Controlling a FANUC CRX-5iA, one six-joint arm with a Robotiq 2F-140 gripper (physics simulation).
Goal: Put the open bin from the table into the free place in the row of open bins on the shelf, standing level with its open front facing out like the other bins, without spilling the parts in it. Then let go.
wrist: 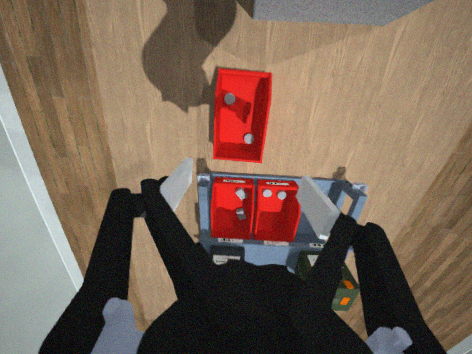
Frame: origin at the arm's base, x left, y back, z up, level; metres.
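Seen in the pictures: gripper, fingertip midpoint: (246, 178).
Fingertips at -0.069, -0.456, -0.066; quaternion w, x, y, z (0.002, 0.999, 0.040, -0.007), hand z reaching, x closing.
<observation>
Pixels of each thing's top centre, then the offset from my fingertips to it, as dx, dy, dz. "*": a spot on its surface instead.
- open red bin at a spot on its surface: (234, 122) * -0.032, +0.029, -0.230
- round grey part at its top centre: (229, 98) -0.053, +0.076, -0.220
- second grey part at its top centre: (249, 139) +0.010, +0.001, -0.220
- blue shelf at a spot on its surface: (203, 212) * -0.056, -0.179, -0.148
- left red bin at a spot on its surface: (220, 216) * -0.012, -0.241, -0.224
- right red bin at a spot on its surface: (275, 220) * +0.149, -0.213, -0.224
- dark case at a spot on its surface: (227, 251) * +0.021, -0.250, -0.112
- green case with orange marks, surface spot: (340, 301) * +0.273, -0.246, -0.034
The open red bin (234, 122) lies on the wooden table in the upper middle, with a round grey part (229, 98) and a second grey part (248, 138) inside. Below it in the view is the blue shelf (203, 212). Its row holds a left red bin (220, 216) and a right red bin (275, 220), side by side, each with small grey parts. A free place lies right of them, partly hidden by the right finger. My gripper (246, 178) is open and empty. Its fingers appear over the shelf row, apart from the table bin.
A grey block (320, 11) stands at the top edge. A dark case (227, 251) and a green case with orange marks (340, 301) are on the lower shelf part, partly hidden by the gripper. The table's edge runs down the left side.
</observation>
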